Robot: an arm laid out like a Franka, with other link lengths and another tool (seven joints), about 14 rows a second.
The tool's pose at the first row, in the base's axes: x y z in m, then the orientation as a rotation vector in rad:
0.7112 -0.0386 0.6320 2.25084 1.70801 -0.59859
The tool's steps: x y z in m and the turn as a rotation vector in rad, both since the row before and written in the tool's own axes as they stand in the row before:
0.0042 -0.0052 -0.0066 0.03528 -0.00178 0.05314
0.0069 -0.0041 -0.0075 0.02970 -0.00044 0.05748
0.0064 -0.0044 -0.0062 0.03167 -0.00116 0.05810
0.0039 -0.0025 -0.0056 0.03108 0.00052 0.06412
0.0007 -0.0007 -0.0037 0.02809 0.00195 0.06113
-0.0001 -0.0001 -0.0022 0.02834 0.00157 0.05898
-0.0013 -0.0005 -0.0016 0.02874 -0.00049 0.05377
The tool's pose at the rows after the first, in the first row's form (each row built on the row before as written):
0.7083 -0.0307 0.6361 2.31119 1.64369 -0.62338
0.7079 -0.0203 0.6397 2.36977 1.57209 -0.64004
0.7074 -0.0107 0.6423 2.42770 1.49743 -0.65867
0.7081 -0.0042 0.6455 2.48764 1.41330 -0.67308
0.7089 -0.0019 0.6484 2.54224 1.33149 -0.68314
0.7095 -0.0011 0.6504 2.59343 1.25058 -0.69362
0.7089 -0.0011 0.6524 2.63913 1.17454 -0.70729

